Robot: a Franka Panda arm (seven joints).
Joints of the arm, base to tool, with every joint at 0 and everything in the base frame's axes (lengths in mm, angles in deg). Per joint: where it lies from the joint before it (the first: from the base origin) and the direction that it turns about. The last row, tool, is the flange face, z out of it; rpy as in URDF.
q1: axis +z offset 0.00 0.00 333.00
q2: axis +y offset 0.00 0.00 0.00
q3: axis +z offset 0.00 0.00 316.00
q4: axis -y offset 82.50 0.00 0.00
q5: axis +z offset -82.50 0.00 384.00
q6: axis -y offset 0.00 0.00 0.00
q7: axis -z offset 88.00 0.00 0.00
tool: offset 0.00 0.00 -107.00 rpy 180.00 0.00 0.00
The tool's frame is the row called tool.
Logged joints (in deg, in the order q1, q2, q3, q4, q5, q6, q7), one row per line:
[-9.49 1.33 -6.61 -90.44 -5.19 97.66 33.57]
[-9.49 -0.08 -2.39 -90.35 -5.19 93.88 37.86]
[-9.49 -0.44 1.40 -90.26 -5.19 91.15 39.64]
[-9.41 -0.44 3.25 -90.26 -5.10 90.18 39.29]
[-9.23 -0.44 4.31 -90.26 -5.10 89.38 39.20]
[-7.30 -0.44 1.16 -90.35 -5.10 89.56 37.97]
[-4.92 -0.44 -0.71 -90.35 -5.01 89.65 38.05]
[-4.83 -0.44 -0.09 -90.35 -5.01 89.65 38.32]
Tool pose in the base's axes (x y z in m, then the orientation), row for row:
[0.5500 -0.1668 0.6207 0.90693 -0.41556 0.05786 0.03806]
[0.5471 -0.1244 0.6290 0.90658 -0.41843 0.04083 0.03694]
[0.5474 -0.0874 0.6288 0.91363 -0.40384 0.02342 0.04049]
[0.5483 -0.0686 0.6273 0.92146 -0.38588 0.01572 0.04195]
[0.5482 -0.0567 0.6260 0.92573 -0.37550 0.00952 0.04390]
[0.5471 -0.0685 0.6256 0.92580 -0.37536 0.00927 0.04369]
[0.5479 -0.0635 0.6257 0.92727 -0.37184 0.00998 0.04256]
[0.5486 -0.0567 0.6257 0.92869 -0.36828 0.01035 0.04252]
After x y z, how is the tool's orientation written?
As a quaternion, x y z w.
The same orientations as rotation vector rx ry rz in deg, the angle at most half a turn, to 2 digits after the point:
[159.41 -73.04 10.17]
[159.45 -73.60 7.18]
[160.35 -70.88 4.11]
[161.57 -67.66 2.76]
[162.13 -65.76 1.67]
[162.16 -65.75 1.62]
[162.53 -65.18 1.75]
[162.78 -64.55 1.81]

